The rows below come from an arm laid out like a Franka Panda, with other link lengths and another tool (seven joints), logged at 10 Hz.
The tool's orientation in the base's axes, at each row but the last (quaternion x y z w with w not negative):
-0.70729 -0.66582 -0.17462 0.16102
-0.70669 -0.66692 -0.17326 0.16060
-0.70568 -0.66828 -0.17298 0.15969
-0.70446 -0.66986 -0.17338 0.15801
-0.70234 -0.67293 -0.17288 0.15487
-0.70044 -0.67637 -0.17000 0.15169
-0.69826 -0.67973 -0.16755 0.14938
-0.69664 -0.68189 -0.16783 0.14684
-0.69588 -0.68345 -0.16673 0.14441
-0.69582 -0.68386 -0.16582 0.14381
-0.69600 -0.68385 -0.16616 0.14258
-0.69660 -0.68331 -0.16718 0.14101
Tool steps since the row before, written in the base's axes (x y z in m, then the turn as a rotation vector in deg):
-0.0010 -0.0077 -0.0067 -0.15 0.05 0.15
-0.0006 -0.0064 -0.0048 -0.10 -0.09 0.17
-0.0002 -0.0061 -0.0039 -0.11 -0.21 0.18
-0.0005 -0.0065 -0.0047 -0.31 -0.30 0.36
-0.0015 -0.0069 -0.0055 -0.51 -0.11 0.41
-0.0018 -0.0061 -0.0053 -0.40 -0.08 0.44
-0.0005 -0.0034 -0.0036 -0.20 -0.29 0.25
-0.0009 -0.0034 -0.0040 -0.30 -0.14 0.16
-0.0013 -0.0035 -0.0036 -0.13 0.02 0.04
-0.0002 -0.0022 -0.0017 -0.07 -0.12 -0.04
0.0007 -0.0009 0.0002 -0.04 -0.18 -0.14
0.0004 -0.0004 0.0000 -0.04 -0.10 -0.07
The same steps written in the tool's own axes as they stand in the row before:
-0.0100 -0.0006 0.0024 0.11 -0.15 -0.11
-0.0079 -0.0002 0.0013 -0.01 -0.09 -0.20
-0.0072 0.0001 0.0007 -0.11 -0.10 -0.26
-0.0079 -0.0002 0.0012 -0.12 -0.29 -0.47
-0.0087 -0.0013 0.0017 0.07 -0.50 -0.43
-0.0079 -0.0017 0.0020 0.11 -0.39 -0.44
-0.0046 -0.0005 0.0017 -0.16 -0.19 -0.36
-0.0048 -0.0009 0.0021 -0.06 -0.29 -0.21
-0.0047 -0.0013 0.0017 0.03 -0.13 -0.03
-0.0027 -0.0002 0.0006 -0.13 -0.07 -0.02
-0.0007 0.0007 -0.0005 -0.22 -0.04 0.05
-0.0004 0.0004 -0.0002 -0.12 -0.04 0.02

